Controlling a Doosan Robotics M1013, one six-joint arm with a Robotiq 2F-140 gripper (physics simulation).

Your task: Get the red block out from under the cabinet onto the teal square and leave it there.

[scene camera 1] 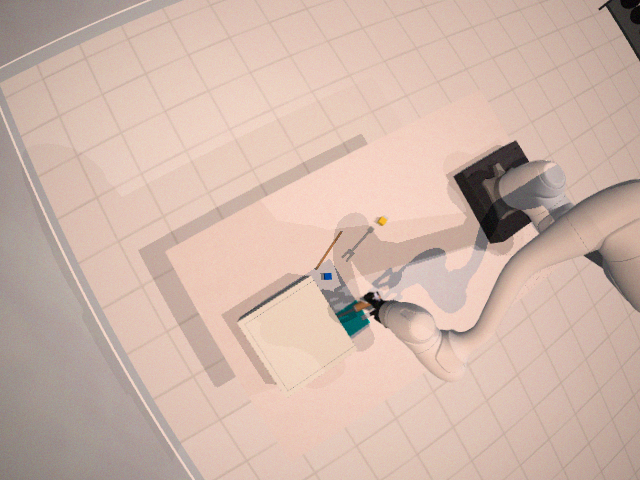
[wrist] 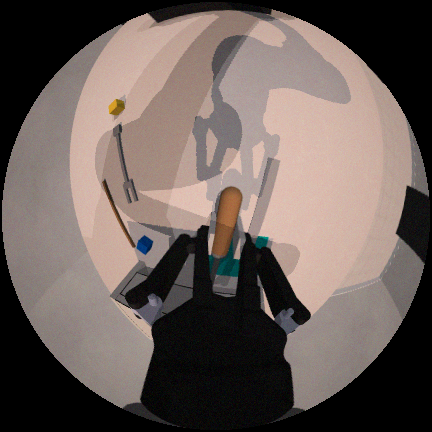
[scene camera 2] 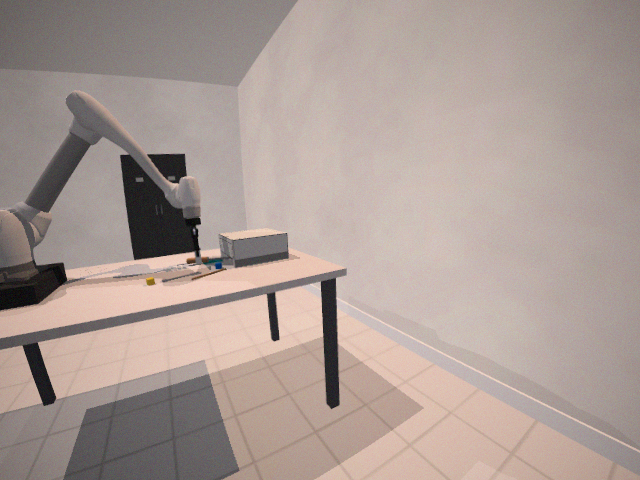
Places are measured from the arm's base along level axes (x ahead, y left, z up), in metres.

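Pixels of known places: gripper, between the fingertips: [scene camera 1: 364,302] [wrist: 224,221] [scene camera 2: 199,263]; arm's base, origin of its link: [scene camera 1: 505,193] [scene camera 2: 14,276].
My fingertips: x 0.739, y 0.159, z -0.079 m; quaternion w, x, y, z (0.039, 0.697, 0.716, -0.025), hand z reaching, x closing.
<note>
Ahead of a thing's pixels: the offset from my fingertips to its top centre. "*": to the spot under its first point.
My gripper [scene camera 1: 367,304] [scene camera 2: 197,260] [wrist: 224,221] is shut on the orange-brown handle {0.033 m up, 0.002 m ahead, 0.001 m left} [scene camera 1: 360,306] [scene camera 2: 191,260] [wrist: 230,202] of a tool with a grey shaft, held low over the table. The shaft runs over the teal square {* 0.004 m down, 0.069 m ahead, 0.069 m left} [scene camera 1: 355,326] [wrist: 229,268] toward the front of the cream-topped cabinet {0.131 m up, 0.286 m ahead, 0.016 m right} [scene camera 1: 299,335] [scene camera 2: 261,249]. In scene camera 1 it reaches the cabinet's edge. The far end of the tool is hidden by the cabinet in that view and by the gripper in the wrist view. The red block does not show in any view.
A blue block {0.020 m up, 0.093 m ahead, 0.151 m right} [scene camera 1: 327,276] [scene camera 2: 218,266] [wrist: 145,244] lies by the cabinet's front corner. Near it lie a thin brown stick {0.002 m up, 0.048 m ahead, 0.239 m right} [scene camera 1: 329,250] [wrist: 118,212] and a grey forked tool {0.004 m up, 0.071 m back, 0.218 m right} [scene camera 1: 359,241] [wrist: 122,155]. A yellow block {0.020 m up, 0.194 m back, 0.261 m right} [scene camera 1: 382,221] [scene camera 2: 150,281] [wrist: 116,107] lies past the forked tool.
</note>
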